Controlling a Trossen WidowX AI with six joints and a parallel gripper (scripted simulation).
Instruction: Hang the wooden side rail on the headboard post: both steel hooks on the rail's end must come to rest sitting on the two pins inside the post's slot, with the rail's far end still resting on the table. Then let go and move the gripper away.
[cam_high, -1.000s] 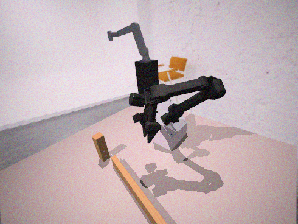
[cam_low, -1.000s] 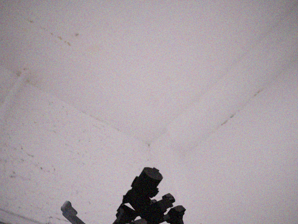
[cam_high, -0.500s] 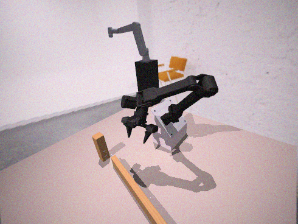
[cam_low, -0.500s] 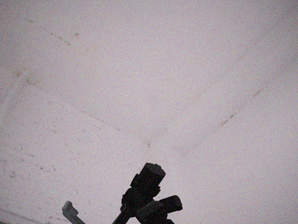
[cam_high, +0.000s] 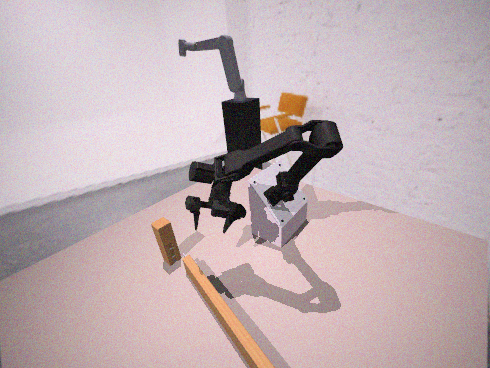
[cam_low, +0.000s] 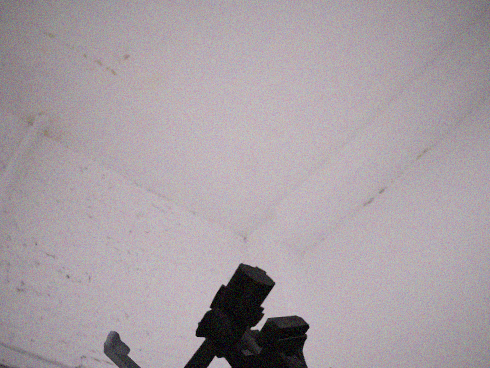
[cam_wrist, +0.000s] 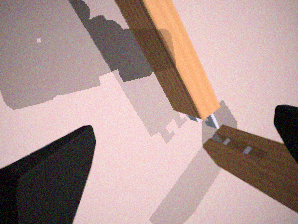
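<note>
Now: the headboard post 18 cm to the right of my gripper tip, 10 cm below it and 7 cm ahead of it.
</note>
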